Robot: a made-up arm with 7 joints. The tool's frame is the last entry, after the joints. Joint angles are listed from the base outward. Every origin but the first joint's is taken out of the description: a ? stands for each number. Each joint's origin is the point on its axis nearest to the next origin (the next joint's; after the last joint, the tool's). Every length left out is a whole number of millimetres.
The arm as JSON. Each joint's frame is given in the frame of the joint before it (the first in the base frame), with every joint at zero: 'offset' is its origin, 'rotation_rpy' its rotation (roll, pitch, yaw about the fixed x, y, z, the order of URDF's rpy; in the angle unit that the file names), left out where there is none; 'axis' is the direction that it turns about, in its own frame. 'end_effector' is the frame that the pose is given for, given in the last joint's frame.
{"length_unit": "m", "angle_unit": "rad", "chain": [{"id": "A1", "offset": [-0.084, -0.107, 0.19], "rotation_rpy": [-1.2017, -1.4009, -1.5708], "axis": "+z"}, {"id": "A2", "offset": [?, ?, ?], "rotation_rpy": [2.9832, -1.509, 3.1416], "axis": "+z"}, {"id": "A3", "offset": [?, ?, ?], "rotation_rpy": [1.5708, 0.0, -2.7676], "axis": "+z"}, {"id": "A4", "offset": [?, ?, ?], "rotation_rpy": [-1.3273, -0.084, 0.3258], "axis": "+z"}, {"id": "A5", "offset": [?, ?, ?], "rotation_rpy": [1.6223, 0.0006, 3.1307], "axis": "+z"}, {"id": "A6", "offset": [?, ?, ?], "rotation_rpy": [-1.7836, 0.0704, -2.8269], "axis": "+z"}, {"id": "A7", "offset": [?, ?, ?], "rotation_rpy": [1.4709, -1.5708, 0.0], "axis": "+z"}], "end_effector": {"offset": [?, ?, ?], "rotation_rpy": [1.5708, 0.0, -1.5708]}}
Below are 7 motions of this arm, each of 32 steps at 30 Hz.
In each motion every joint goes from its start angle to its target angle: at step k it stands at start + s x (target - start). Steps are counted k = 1, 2, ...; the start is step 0. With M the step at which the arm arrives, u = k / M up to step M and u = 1 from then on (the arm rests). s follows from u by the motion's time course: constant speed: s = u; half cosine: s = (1 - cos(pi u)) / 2; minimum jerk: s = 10 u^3 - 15 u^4 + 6 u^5.
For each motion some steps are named. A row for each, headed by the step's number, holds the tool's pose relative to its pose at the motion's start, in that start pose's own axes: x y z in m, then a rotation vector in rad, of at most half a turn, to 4 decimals.
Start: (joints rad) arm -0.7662 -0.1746 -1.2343 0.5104 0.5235 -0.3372 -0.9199
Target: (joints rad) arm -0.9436 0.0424 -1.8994 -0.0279 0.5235 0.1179 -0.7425
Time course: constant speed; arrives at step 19
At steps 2, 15, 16, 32:
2: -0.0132 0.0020 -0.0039 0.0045 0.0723 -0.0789
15: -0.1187 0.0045 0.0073 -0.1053 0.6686 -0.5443
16: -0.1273 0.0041 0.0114 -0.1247 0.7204 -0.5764
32: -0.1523 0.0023 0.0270 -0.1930 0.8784 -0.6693

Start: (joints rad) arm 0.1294 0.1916 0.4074 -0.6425 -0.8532 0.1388 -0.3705
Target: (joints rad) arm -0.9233 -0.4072 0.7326 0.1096 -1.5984 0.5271 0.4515
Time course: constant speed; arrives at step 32
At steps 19, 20, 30, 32:
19: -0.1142 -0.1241 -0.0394 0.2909 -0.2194 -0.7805
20: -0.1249 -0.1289 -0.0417 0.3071 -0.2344 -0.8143
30: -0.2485 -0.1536 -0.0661 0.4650 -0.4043 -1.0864
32: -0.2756 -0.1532 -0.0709 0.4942 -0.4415 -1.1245

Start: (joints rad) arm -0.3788 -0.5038 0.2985 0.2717 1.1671 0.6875 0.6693
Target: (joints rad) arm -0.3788 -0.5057 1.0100 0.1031 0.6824 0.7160 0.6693
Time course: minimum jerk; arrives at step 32
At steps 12, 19, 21, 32:
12: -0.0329 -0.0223 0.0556 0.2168 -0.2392 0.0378
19: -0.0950 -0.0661 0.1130 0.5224 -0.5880 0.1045
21: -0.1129 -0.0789 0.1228 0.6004 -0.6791 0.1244
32: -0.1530 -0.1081 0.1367 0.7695 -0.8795 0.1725

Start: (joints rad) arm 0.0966 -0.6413 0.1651 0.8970 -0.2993 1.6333 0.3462
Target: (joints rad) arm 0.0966 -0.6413 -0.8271 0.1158 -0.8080 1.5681 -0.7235
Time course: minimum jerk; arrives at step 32
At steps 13, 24, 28, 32:
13: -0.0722 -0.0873 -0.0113 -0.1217 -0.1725 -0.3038
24: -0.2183 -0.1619 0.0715 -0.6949 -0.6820 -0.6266
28: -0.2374 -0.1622 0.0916 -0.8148 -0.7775 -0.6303
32: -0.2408 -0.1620 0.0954 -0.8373 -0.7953 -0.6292

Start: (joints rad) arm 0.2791 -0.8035 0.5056 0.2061 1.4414 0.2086 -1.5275
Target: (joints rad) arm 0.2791 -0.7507 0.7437 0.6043 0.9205 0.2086 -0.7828
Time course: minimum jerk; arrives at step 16
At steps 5, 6, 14, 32:
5: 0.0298 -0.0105 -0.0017 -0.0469 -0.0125 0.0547
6: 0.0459 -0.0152 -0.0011 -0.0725 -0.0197 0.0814
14: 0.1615 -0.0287 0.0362 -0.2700 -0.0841 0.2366
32: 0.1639 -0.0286 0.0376 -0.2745 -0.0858 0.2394

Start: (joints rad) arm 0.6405 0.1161 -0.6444 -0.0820 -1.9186 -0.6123 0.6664
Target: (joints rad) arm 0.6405 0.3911 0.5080 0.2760 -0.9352 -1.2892 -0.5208
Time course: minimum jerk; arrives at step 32
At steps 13, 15, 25, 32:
13: 0.0043 0.0523 -0.0240 0.0573 -0.6055 0.2798
15: 0.0063 0.0696 -0.0302 0.0783 -0.8234 0.3855
25: 0.0239 0.1302 -0.0525 0.1611 -1.7250 0.9251
32: 0.0290 0.1368 -0.0553 0.1722 -1.8448 1.0243

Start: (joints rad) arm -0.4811 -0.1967 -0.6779 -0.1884 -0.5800 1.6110 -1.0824
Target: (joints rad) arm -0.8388 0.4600 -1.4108 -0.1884 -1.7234 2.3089 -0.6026
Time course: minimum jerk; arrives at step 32
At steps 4, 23, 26, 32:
4: 0.0000 -0.0019 -0.0012 0.0013 0.0083 -0.0078
23: -0.0202 -0.0318 -0.1087 0.2272 0.7055 -0.4312
26: -0.0278 -0.0252 -0.1212 0.2636 0.8131 -0.4676
32: -0.0325 -0.0209 -0.1276 0.2836 0.8737 -0.4856

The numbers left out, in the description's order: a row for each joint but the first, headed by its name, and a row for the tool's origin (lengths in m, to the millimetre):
A2: -0.046 0.304 0.0
A3: -0.031 -0.077 0.0
A4: 0.061 -0.149 0.0
A5: -0.058 -0.041 0.0
A6: 0.017 -0.022 0.0
A7: 0.145 -0.009 0.0
tool: -0.029 -0.006 0.0

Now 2 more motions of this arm.
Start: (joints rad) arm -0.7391 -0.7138 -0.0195 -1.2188 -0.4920 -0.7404 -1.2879
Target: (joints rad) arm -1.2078 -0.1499 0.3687 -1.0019 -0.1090 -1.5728 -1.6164
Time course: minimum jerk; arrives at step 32
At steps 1, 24, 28, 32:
1: 0.0000 0.0001 0.0000 0.0005 0.0000 -0.0001
24: -0.0439 0.1518 0.1563 1.5203 -0.3398 -0.6610
28: -0.0404 0.1520 0.1791 1.6476 -0.4061 -0.7619
32: -0.0397 0.1516 0.1832 1.6704 -0.4190 -0.7809

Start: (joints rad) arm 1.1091 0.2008 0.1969 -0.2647 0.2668 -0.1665 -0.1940
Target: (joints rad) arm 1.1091 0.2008 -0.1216 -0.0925 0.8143 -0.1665 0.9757
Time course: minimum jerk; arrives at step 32
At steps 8, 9, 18, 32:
8: -0.0045 0.0016 -0.0131 0.0036 0.2062 0.0206
9: -0.0063 0.0022 -0.0178 0.0043 0.2772 0.0277
18: -0.0513 0.0104 -0.0813 -0.0112 1.2292 0.1235
32: -0.1162 0.0155 -0.1212 -0.0601 1.9964 0.2037

